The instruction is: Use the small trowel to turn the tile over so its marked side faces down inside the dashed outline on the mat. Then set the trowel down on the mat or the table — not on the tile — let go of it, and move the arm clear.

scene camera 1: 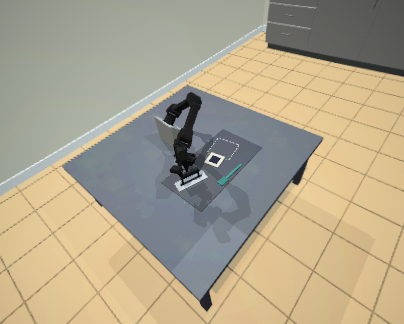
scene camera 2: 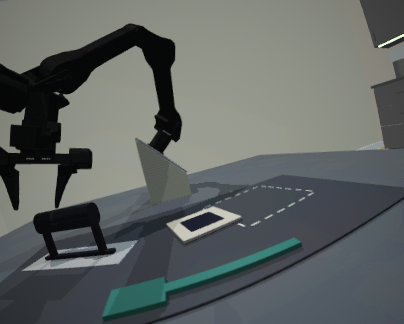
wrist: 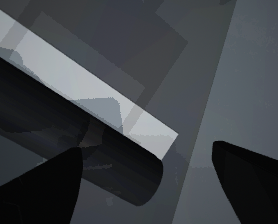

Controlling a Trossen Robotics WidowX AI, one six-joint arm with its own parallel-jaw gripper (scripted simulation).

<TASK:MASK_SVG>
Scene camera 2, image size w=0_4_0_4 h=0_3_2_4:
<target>gripper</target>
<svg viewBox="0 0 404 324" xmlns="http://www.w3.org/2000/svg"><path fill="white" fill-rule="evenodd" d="M27 116L22 120L22 125L11 124L10 146L20 150L20 153L8 153L0 147L0 177L2 177L13 209L17 211L19 209L19 171L15 169L15 164L60 164L58 165L55 191L55 209L58 209L65 186L71 175L77 174L77 169L92 169L92 151L89 148L70 148L69 154L57 154L56 142L59 143L61 141L61 123L45 115Z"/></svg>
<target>black handled tool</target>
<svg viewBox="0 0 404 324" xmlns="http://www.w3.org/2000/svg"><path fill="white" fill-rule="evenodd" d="M138 240L106 244L99 225L99 209L94 203L40 212L33 218L36 232L43 234L49 254L29 265L22 272L119 264ZM91 227L96 246L57 250L51 233Z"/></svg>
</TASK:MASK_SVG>
